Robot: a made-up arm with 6 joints. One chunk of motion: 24 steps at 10 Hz.
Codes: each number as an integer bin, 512 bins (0 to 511) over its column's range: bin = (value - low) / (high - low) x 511, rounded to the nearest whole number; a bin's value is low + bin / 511 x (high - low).
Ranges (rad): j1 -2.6..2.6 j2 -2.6..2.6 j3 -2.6..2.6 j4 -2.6..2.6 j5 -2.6..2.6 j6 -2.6..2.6
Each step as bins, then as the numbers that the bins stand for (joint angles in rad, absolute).
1 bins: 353 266 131 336 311 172
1 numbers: 0.9922 0.1068 -1.2669 0.8192 0.5648 -0.8497
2 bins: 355 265 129 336 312 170
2 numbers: 1.0125 0.0967 -1.2873 0.8192 0.5750 -0.8701
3 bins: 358 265 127 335 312 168
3 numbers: 1.0431 0.0967 -1.3076 0.8090 0.5750 -0.8904
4 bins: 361 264 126 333 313 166
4 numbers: 1.0736 0.0865 -1.3178 0.7886 0.5851 -0.9108
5 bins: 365 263 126 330 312 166
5 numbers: 1.1143 0.0763 -1.3178 0.7581 0.5750 -0.9108
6 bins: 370 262 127 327 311 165
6 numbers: 1.1652 0.0661 -1.3076 0.7276 0.5648 -0.9209
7 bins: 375 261 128 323 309 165
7 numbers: 1.2160 0.0560 -1.2975 0.6869 0.5444 -0.9209
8 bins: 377 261 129 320 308 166
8 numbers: 1.2364 0.0560 -1.2873 0.6564 0.5342 -0.9108
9 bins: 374 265 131 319 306 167
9 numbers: 1.2059 0.0967 -1.2669 0.6462 0.5139 -0.9006
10 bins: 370 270 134 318 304 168
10 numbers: 1.1652 0.1476 -1.2364 0.6360 0.4935 -0.8904
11 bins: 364 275 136 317 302 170
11 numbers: 1.1041 0.1984 -1.2160 0.6258 0.4732 -0.8701
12 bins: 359 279 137 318 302 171
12 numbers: 1.0532 0.2391 -1.2059 0.6360 0.4732 -0.8599
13 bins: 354 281 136 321 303 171
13 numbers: 1.0023 0.2595 -1.2160 0.6665 0.4834 -0.8599
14 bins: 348 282 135 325 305 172
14 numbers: 0.9413 0.2697 -1.2262 0.7072 0.5037 -0.8497
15 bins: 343 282 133 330 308 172
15 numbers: 0.8904 0.2697 -1.2466 0.7581 0.5342 -0.8497
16 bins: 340 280 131 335 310 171
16 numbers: 0.8599 0.2493 -1.2669 0.8090 0.5546 -0.8599
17 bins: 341 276 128 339 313 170
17 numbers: 0.8701 0.2086 -1.2975 0.8497 0.5851 -0.8701
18 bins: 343 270 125 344 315 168
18 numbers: 0.8904 0.1476 -1.3280 0.9006 0.6055 -0.8904
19 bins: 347 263 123 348 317 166
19 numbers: 0.9311 0.0763 -1.3483 0.9413 0.6258 -0.9108
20 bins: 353 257 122 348 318 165
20 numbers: 0.9922 0.0153 -1.3585 0.9413 0.6360 -0.9209
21 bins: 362 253 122 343 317 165
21 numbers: 1.0838 -0.0254 -1.3585 0.8904 0.6258 -0.9209
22 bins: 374 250 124 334 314 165
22 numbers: 1.2059 -0.0560 -1.3382 0.7988 0.5953 -0.9209
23 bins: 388 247 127 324 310 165
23 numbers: 1.3483 -0.0865 -1.3076 0.6971 0.5546 -0.9209
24 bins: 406 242 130 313 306 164
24 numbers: 1.5315 -0.1374 -1.2771 0.5851 0.5139 -0.9311
